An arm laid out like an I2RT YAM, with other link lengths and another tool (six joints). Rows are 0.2 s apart.
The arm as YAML. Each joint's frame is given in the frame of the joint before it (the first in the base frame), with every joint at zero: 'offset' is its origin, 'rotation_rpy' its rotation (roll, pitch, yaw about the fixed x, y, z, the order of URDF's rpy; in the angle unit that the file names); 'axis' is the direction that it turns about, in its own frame. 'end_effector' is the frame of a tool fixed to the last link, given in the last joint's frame.
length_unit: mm
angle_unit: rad
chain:
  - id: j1
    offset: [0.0, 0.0, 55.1]
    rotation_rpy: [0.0, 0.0, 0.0]
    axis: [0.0, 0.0, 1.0]
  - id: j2
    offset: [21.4, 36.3, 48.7]
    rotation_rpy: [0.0, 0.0, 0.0]
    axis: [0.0, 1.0, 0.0]
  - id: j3
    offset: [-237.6, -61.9, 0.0]
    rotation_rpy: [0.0, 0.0, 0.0]
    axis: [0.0, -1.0, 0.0]
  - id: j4
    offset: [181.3, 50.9, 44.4]
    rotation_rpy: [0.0, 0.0, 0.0]
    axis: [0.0, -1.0, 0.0]
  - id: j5
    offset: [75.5, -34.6, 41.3]
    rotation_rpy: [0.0, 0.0, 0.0]
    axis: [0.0, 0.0, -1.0]
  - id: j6
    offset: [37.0, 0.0, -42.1]
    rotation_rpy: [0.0, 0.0, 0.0]
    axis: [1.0, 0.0, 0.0]
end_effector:
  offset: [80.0, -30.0, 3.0]
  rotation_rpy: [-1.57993, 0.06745, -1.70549]
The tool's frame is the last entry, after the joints.
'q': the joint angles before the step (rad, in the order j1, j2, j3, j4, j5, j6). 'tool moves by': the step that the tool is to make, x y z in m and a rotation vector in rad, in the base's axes. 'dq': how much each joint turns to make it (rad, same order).
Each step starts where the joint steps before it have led.
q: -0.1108 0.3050 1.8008 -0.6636 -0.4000 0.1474
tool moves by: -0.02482 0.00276 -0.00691 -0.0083 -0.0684 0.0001
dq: 0.0003 -0.0591 0.0011 0.0084 -0.0004 -0.0007
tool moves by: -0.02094 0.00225 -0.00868 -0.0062 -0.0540 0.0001
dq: 0.0005 -0.0542 0.0004 -0.0004 0.0000 -0.0005
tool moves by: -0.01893 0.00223 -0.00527 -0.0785 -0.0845 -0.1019
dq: -0.0004 -0.0412 0.0008 -0.0012 0.0000 -0.1331
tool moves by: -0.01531 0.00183 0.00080 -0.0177 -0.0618 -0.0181
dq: -0.0004 -0.0134 0.0163 0.0249 0.0000 -0.0225
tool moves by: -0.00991 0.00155 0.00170 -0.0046 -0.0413 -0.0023
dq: -0.0023 -0.0045 0.0111 0.0259 0.0000 0.0000
